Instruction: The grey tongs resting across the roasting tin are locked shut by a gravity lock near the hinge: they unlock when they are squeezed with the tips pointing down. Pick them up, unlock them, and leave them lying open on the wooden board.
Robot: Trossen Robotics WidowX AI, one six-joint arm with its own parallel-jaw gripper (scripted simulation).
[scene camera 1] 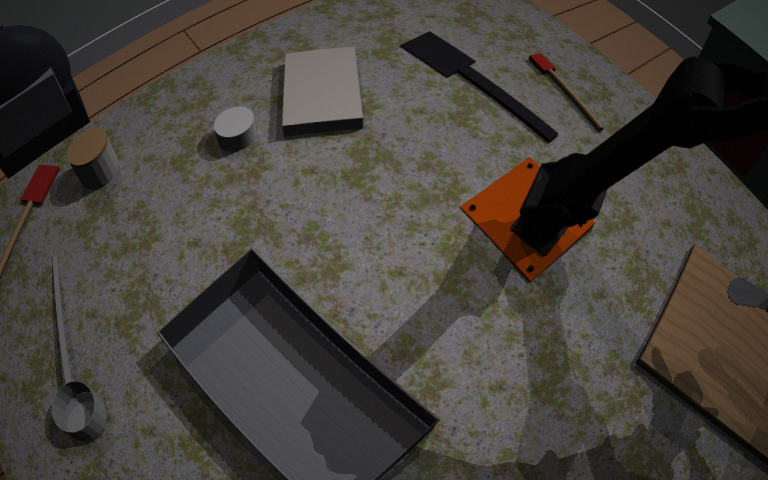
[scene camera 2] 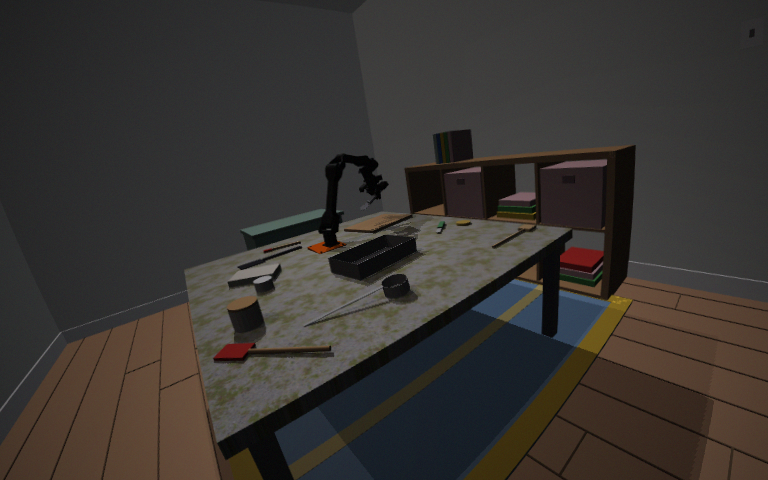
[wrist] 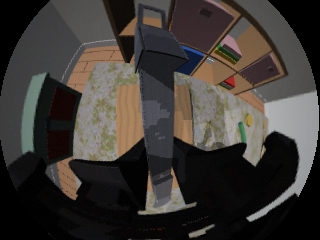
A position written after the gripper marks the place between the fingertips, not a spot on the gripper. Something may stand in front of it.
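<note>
A black spatula (scene camera 1: 443, 57) and a roasting tin (scene camera 1: 302, 394) are part of the scene, along with a lidded canister (scene camera 2: 245, 313) and a wooden board (wrist: 129, 123). The pale block (scene camera 1: 321, 91) belongs to it too, though in the wrist view the block is out of frame. The gripper (wrist: 157, 136) is visible as well.
</note>
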